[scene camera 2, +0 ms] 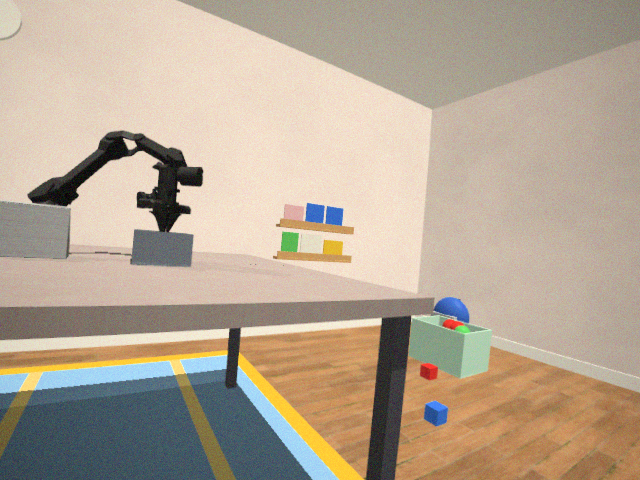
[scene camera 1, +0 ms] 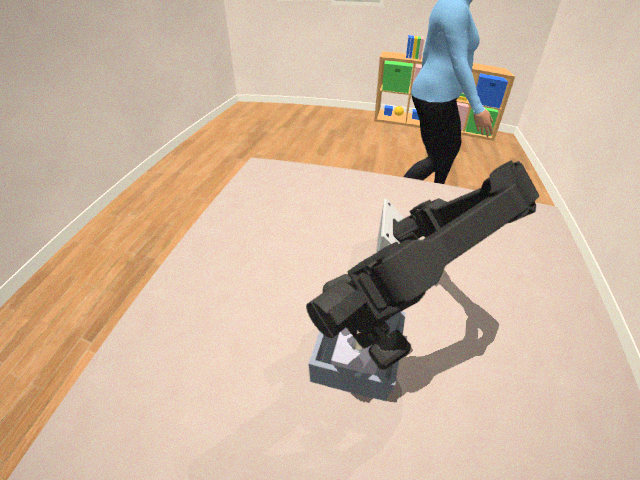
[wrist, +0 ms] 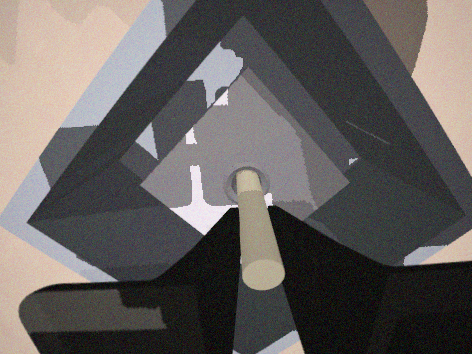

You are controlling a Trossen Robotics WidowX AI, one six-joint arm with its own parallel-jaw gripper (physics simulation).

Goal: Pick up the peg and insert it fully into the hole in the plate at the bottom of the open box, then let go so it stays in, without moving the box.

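Note:
The pale yellow-beige round peg is held between the fingers of my black gripper, which is shut on it. In the wrist view its lower end overlaps the round hole in the light grey plate; I cannot tell how deep it reaches, if at all. The plate lies at the bottom of the open blue-grey box. The fingertips are at about the height of the box's top edge in the second scene view. The fingers hide part of the plate.
The box stands on the pale table. A light grey block stands by the arm's base. A person in a blue top is beyond the table, before a shelf unit. A green bin is on the floor.

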